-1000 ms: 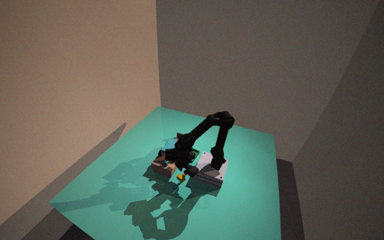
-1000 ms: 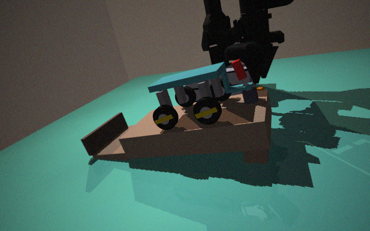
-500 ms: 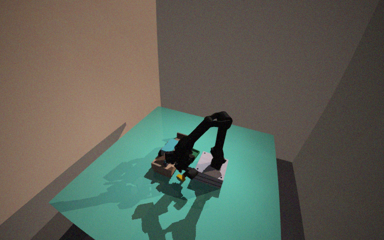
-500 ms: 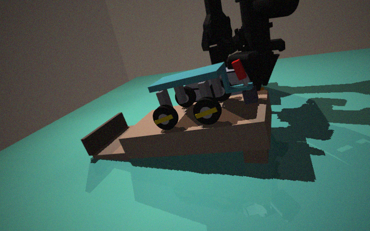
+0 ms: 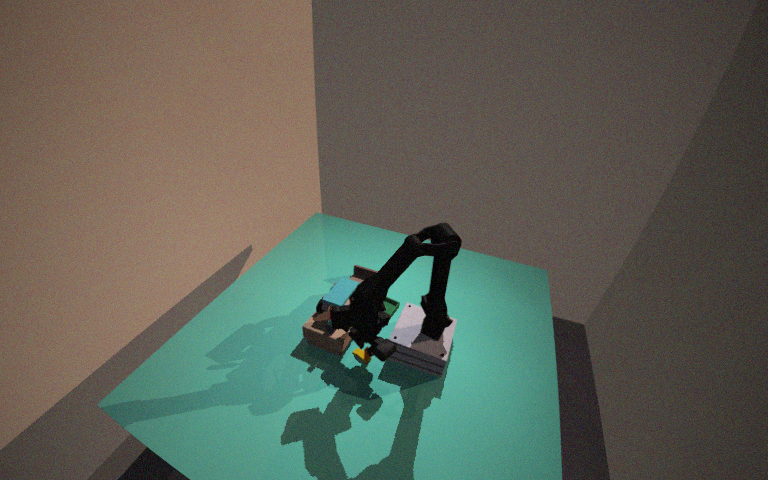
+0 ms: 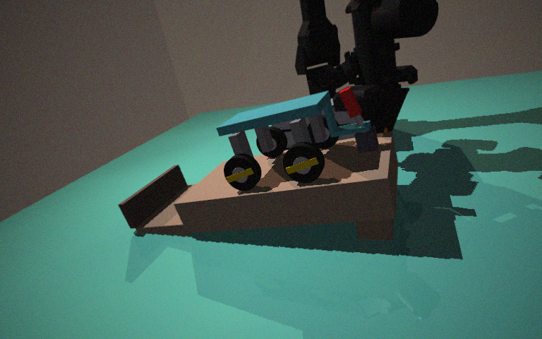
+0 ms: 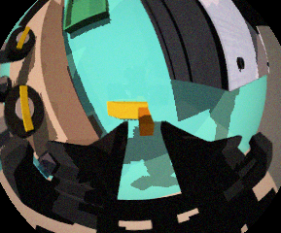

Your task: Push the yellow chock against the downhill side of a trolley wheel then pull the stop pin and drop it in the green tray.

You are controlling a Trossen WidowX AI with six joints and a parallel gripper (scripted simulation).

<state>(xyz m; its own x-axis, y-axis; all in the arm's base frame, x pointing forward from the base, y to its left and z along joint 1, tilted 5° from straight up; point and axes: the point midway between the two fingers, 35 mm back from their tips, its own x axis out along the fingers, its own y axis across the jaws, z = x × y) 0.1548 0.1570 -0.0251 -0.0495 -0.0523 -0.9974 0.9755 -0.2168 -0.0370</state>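
The yellow chock lies 2 cm ahead of my gripper tip, 1 cm to the right of it and 3 cm below it. Also, from my gripper tip: brown ramp: 17 cm ahead, 10 cm to the right, 1 cm below; then red-headed stop pin: 13 cm ahead, 8 cm above; then blue trolley: 17 cm ahead, 9 cm to the right, 6 cm above.
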